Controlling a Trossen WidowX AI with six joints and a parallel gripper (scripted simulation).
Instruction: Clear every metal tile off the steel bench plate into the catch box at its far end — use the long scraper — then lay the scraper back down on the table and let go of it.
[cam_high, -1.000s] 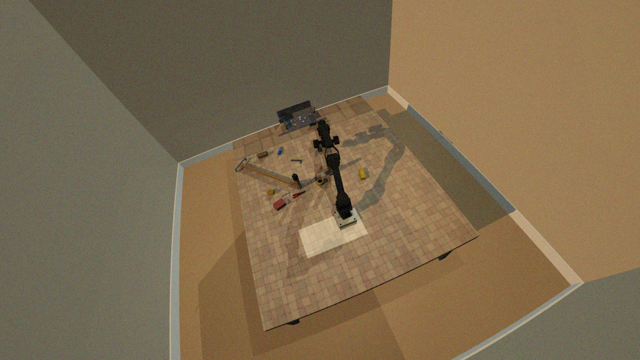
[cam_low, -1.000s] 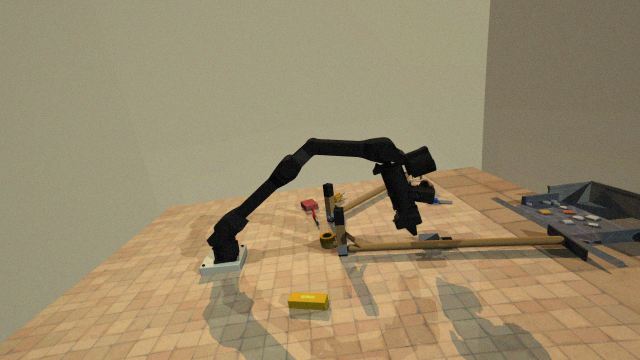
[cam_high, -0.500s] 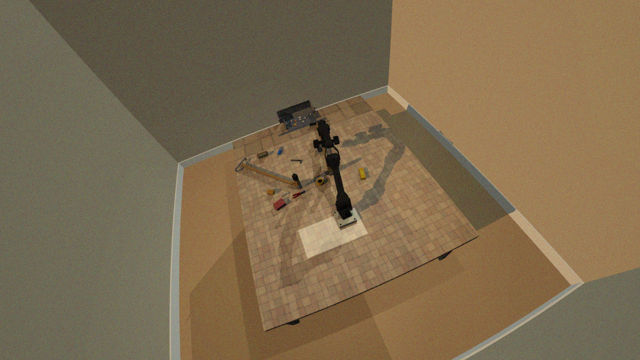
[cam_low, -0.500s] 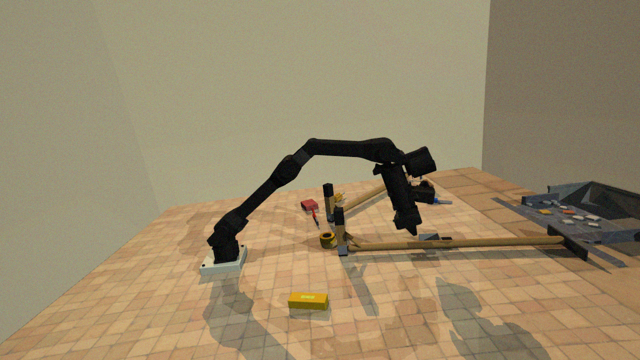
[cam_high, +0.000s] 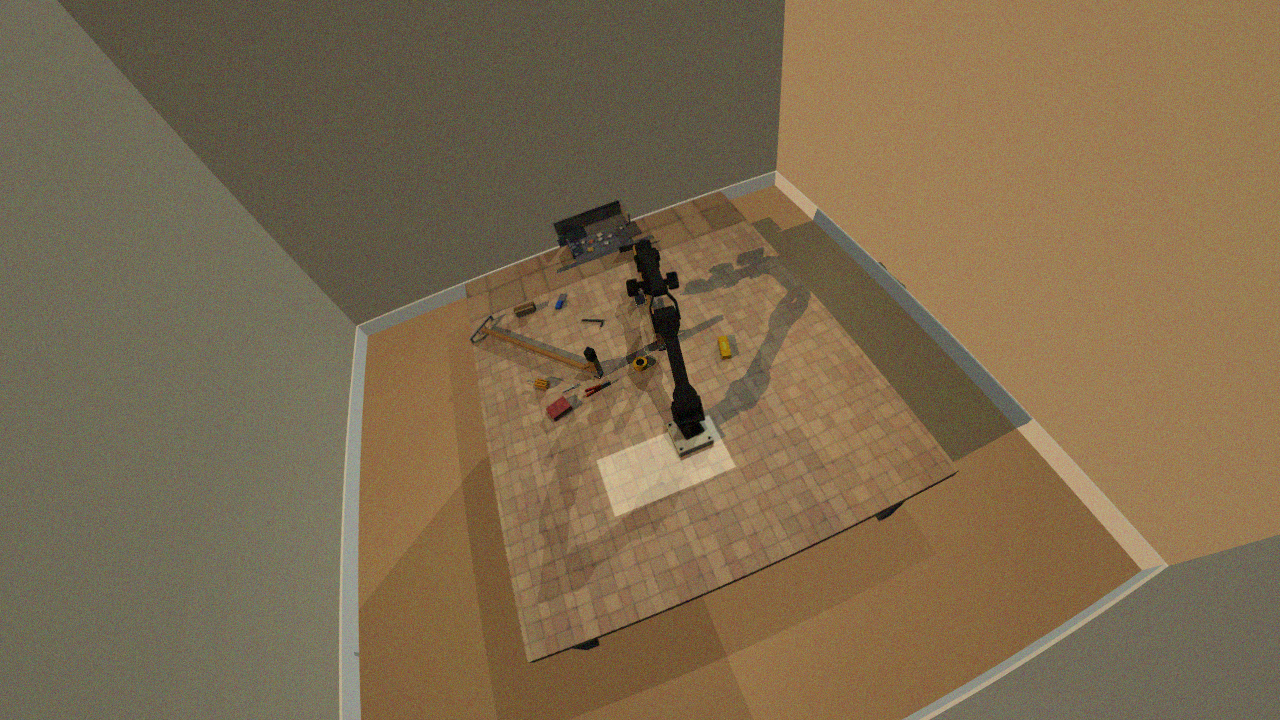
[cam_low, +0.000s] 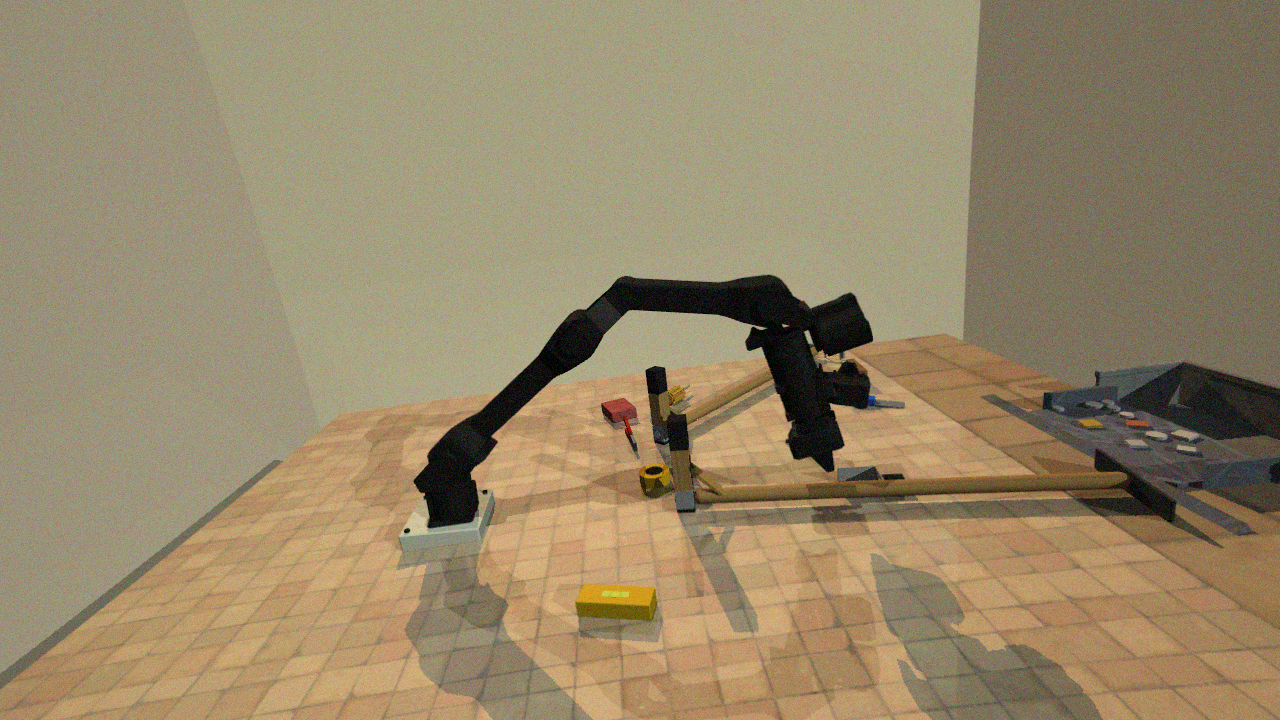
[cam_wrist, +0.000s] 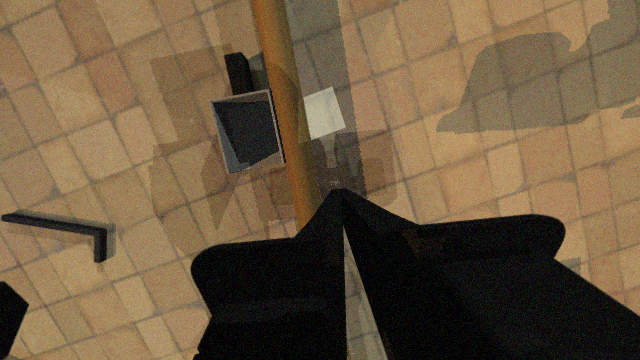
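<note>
Now: the small grey box 8 cm ahead of my gripper tip, 6 cm below it and 4 cm to the left of it. From my gripper tip the other things lie so: yellow tape roll 22 cm behind, 17 cm to the left, 5 cm below; yellow block 31 cm behind, 10 cm to the right, 5 cm below; hex key 23 cm to the left, 6 cm below, 5 cm ahead.
</note>
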